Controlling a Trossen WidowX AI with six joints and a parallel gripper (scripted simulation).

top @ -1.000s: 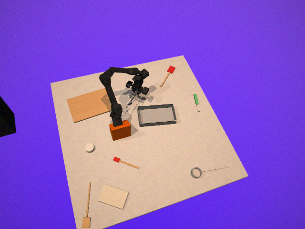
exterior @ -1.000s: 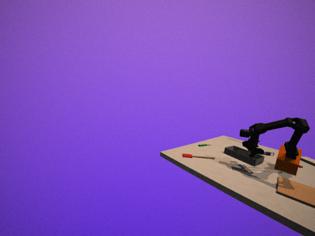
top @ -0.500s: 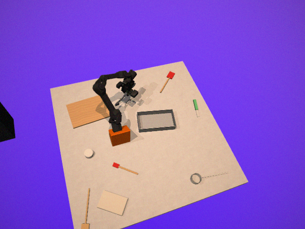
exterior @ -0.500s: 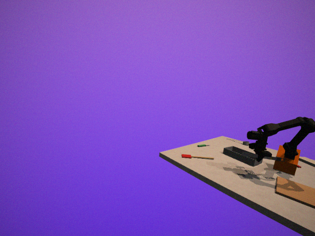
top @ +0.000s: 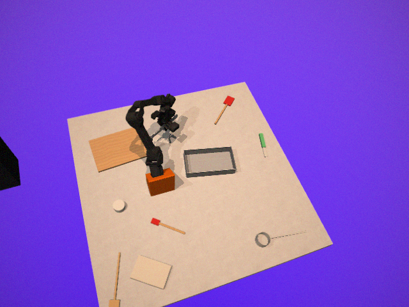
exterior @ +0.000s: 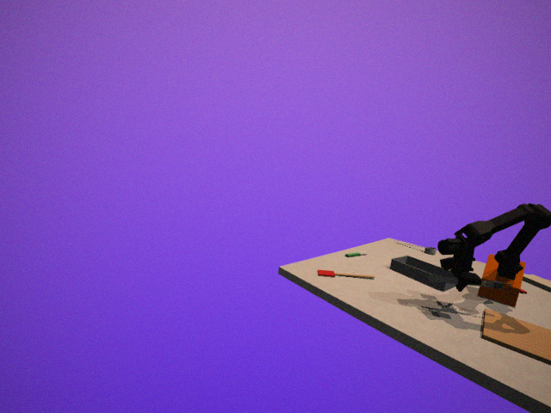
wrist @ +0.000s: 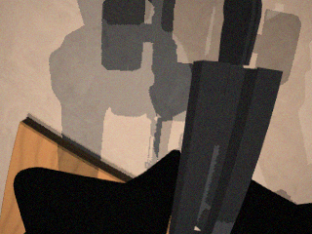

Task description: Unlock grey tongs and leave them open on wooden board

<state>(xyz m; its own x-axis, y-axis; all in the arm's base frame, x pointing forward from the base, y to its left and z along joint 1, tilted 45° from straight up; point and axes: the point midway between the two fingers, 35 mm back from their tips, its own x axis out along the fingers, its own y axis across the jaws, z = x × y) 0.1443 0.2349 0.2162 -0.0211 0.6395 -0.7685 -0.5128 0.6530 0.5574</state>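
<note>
Now: gripper tip 28 cm past the wooden board, 8 cm above it and 1 cm to the right of it. Also, from my gripper tip: grey roasting tin 27 cm to the right, 20 cm ahead, 6 cm below; then red spatula 48 cm ahead, 12 cm to the left, 8 cm below; then white disc 39 cm behind, 38 cm to the right, 7 cm below.
</note>
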